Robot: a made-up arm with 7 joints. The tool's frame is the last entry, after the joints. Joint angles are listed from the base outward.
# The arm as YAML. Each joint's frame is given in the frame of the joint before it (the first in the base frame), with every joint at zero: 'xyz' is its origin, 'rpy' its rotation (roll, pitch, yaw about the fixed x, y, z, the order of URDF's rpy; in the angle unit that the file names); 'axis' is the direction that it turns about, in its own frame. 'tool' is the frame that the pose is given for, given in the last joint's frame.
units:
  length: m
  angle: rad
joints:
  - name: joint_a
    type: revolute
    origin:
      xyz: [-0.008, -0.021, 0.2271]
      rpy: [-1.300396, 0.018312, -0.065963]
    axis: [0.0, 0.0, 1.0]
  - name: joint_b
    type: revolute
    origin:
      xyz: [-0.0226, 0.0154, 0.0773]
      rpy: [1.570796, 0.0, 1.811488]
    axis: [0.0, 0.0, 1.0]
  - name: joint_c
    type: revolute
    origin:
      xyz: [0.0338, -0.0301, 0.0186]
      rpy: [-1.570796, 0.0, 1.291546]
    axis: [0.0, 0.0, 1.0]
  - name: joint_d
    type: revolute
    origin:
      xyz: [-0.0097, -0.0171, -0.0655]
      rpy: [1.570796, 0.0, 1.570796]
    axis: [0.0, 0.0, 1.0]
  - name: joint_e
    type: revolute
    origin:
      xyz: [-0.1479, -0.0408, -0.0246]
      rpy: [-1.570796, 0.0, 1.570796]
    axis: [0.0, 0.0, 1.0]
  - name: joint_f
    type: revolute
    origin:
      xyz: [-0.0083, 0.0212, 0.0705]
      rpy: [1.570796, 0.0, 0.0]
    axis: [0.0, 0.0, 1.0]
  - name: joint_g
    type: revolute
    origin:
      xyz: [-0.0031, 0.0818, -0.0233]
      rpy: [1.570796, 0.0, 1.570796]
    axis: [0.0, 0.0, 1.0]
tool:
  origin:
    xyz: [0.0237, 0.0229, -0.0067]
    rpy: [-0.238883, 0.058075, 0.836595]
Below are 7 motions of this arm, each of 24 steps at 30 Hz.
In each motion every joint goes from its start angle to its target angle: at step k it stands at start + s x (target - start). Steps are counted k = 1, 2, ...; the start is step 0. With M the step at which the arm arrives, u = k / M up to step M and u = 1 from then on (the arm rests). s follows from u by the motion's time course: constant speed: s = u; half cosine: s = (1 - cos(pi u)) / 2; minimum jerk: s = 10 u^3 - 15 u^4 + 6 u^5.
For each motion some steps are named. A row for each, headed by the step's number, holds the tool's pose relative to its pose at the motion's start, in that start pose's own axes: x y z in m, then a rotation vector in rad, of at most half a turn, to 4 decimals.
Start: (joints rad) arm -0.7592 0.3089 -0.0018 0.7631 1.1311 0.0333 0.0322
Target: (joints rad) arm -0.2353 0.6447 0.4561 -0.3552 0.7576 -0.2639 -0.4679
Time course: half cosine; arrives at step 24
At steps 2, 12, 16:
2: 0.0030 0.0020 -0.0011 -0.0060 0.0042 0.0052
12: 0.0822 0.0905 -0.0205 -0.1240 -0.0352 0.1497
16: 0.1099 0.1503 -0.0085 -0.1390 -0.1699 0.1929

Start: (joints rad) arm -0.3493 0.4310 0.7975 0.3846 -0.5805 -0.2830 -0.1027
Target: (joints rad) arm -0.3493 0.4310 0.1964 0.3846 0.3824 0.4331 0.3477
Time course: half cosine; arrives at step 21
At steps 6, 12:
6: -0.0276 0.0037 -0.0381 0.2730 0.0011 -0.0394
12: -0.0795 0.0387 -0.0978 0.8473 -0.1849 -0.1240

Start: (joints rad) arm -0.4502 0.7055 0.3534 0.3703 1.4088 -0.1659 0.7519
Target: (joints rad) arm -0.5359 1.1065 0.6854 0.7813 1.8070 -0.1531 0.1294
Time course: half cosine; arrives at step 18
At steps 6, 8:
6: -0.0019 0.0119 -0.0516 0.1472 -0.0730 -0.2258
8: -0.0008 0.0229 -0.0843 0.2528 -0.1006 -0.3676

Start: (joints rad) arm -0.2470 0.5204 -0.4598 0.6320 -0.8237 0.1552 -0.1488
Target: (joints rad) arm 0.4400 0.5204 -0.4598 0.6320 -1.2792 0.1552 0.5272
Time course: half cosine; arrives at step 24
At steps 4, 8, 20, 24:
4: -0.0003 0.0116 -0.0159 -0.0076 0.0447 0.0671
8: -0.0055 0.0445 -0.0581 -0.0173 0.1650 0.2566
20: -0.0786 0.1725 -0.1878 0.0911 0.5841 1.0197
24: -0.0898 0.1847 -0.1974 0.1142 0.6223 1.0973

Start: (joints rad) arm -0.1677 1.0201 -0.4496 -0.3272 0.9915 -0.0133 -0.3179
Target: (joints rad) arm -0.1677 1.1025 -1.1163 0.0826 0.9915 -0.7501 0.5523
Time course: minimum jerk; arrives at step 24
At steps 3, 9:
3: -0.0029 -0.0032 0.0023 -0.0107 -0.0132 -0.0015
9: -0.0573 -0.0456 0.0398 -0.2153 -0.1983 -0.0216

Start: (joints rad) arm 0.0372 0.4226 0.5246 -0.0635 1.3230 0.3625 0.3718
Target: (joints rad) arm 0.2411 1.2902 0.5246 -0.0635 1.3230 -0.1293 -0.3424
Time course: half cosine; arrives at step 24
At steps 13, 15, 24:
13: 0.0628 -0.0216 0.0025 -0.0797 -0.5168 -0.2955
15: 0.0730 -0.0244 0.0086 -0.0642 -0.6433 -0.3711
24: 0.0902 -0.0286 0.0287 0.0320 -0.9608 -0.5558

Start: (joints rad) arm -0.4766 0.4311 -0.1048 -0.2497 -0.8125 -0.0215 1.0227
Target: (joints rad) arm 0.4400 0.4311 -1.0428 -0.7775 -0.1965 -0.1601 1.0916
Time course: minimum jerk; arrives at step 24
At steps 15, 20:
15: -0.1032 0.2255 -0.0418 0.4494 0.0857 -0.2165
20: -0.1477 0.2639 -0.0031 0.5233 0.2305 -0.1891

